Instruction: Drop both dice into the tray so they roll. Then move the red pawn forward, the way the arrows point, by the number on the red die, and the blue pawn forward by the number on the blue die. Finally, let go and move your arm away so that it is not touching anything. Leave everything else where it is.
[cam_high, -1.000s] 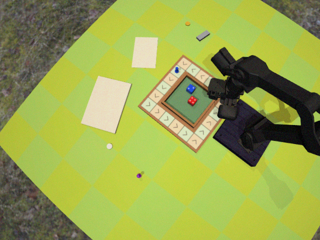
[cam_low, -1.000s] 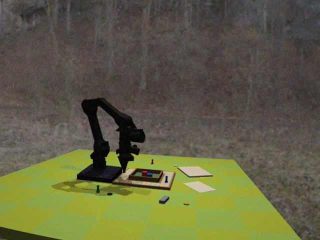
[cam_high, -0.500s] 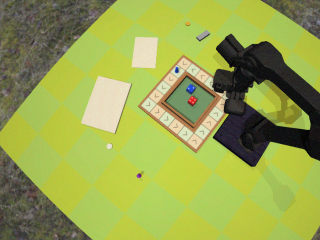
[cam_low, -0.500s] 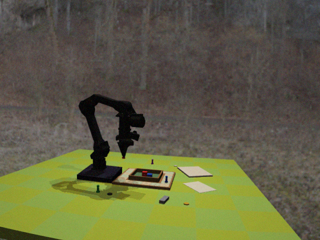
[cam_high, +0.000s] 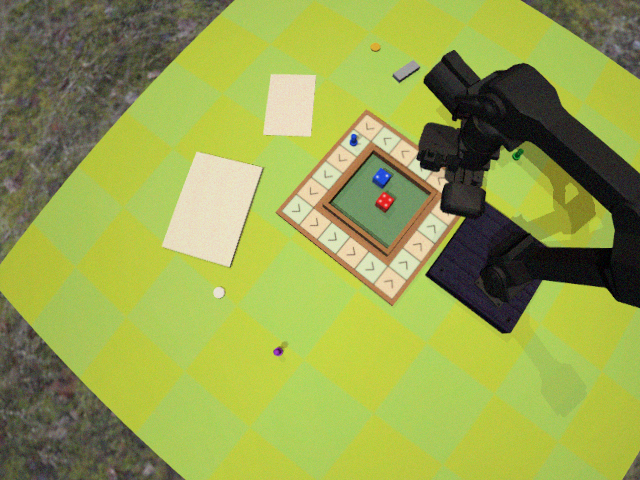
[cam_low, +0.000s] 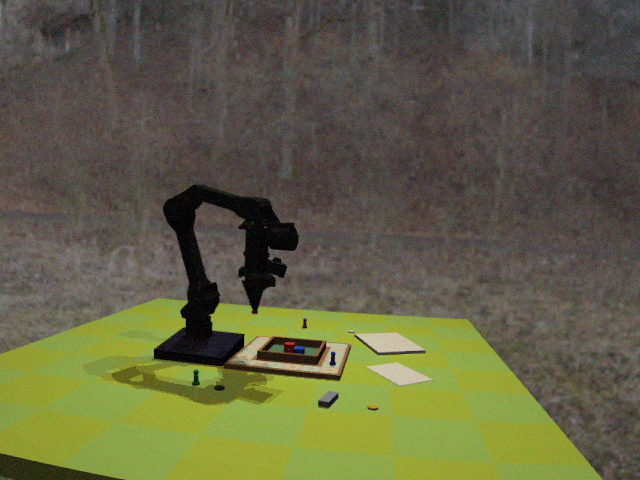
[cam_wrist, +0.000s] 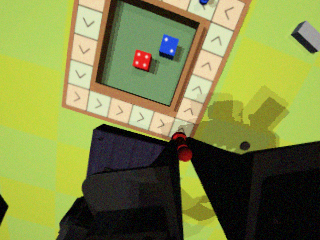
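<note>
Now: the blue pawn 20 cm ahead of my gripper tip, 4 cm to the left of it and 11 cm below it. The rest, counted from my gripper tip: blue die (10 cm ahead, 6 cm to the left, 11 cm below); then red pawn (1 cm above); then red die (7 cm ahead, 9 cm to the left, 11 cm below).
</note>
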